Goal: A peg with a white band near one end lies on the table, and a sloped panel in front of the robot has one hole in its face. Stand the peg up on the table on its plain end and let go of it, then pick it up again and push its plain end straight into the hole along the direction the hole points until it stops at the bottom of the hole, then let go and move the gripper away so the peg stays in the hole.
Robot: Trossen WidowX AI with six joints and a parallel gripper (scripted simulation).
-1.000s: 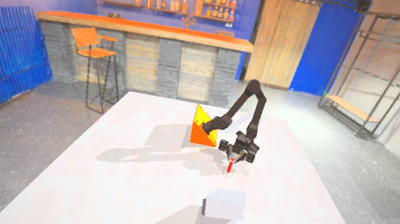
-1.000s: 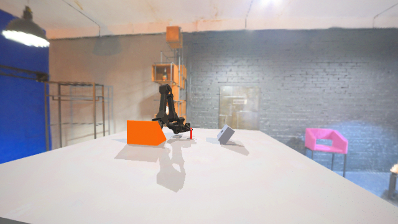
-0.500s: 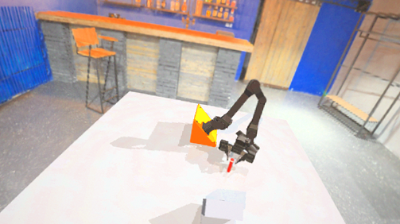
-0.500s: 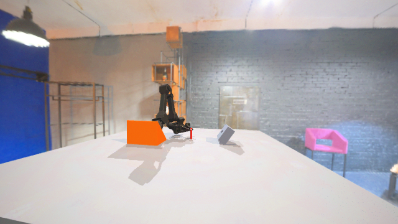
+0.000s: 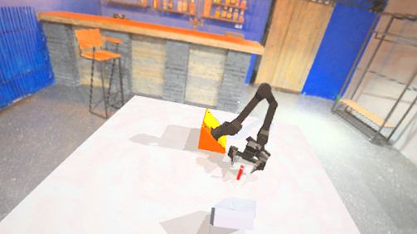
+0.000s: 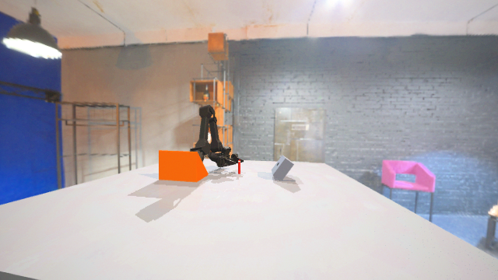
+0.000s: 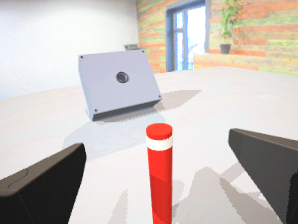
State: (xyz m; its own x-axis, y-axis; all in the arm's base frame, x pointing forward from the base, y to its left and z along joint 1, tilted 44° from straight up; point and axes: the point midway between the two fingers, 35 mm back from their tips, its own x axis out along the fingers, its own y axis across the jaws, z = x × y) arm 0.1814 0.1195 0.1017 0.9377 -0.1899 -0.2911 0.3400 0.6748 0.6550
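My gripper tip is now 1 cm above the red peg. From my gripper tip the other things lie so: grey sloped panel: 24 cm ahead, 4 cm to the right, 1 cm below.
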